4 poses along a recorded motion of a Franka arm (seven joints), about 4.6 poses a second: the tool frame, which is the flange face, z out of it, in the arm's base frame.
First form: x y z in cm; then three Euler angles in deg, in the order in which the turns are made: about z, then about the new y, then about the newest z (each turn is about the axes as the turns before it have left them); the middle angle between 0 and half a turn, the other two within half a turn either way.
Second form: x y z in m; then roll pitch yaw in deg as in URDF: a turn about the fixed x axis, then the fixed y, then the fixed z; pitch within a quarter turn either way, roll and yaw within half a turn. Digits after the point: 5 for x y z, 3 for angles.
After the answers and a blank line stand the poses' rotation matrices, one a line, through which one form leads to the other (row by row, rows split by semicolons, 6 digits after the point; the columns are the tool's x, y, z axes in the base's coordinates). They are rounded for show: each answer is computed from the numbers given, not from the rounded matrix.
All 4 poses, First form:
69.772 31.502 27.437 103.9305 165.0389 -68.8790
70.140 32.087 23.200 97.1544 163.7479 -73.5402
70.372 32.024 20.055 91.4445 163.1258 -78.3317
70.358 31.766 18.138 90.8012 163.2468 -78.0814
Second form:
0.69772 0.31502 0.27437 -166.003 5.338 -6.535
0.70140 0.32087 0.23200 -164.381 4.548 -8.681
0.70372 0.32024 0.20055 -163.455 3.366 -9.734
0.70358 0.31766 0.18138 -163.588 3.413 -10.625

0.989195 -0.132781 -0.062151; -0.113313 -0.961444 0.250570; -0.093026 -0.240820 -0.966101
0.985430 -0.166470 -0.034855; -0.150463 -0.948816 0.277685; -0.079297 -0.268395 -0.960040
0.983902 -0.178556 -0.007317; -0.168789 -0.941970 0.290179; -0.058706 -0.284273 -0.956944
0.981112 -0.193401 -0.004031; -0.184055 -0.939708 0.288222; -0.059530 -0.282036 -0.957555

